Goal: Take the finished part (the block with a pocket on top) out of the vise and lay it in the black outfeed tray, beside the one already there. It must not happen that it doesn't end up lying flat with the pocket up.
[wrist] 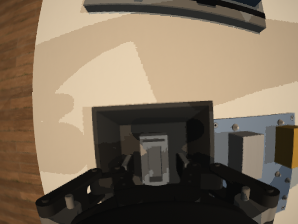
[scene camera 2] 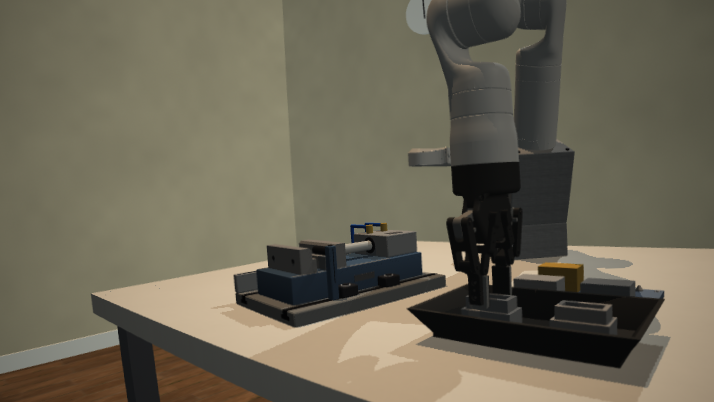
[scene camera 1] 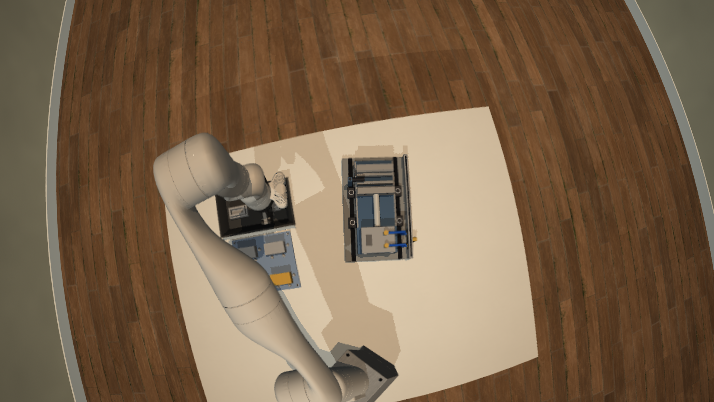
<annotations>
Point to a yellow block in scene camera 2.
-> At 574, 273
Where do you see a blue vise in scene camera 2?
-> At 279, 285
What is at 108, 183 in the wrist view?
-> My gripper.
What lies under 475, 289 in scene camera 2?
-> My gripper.
</annotations>
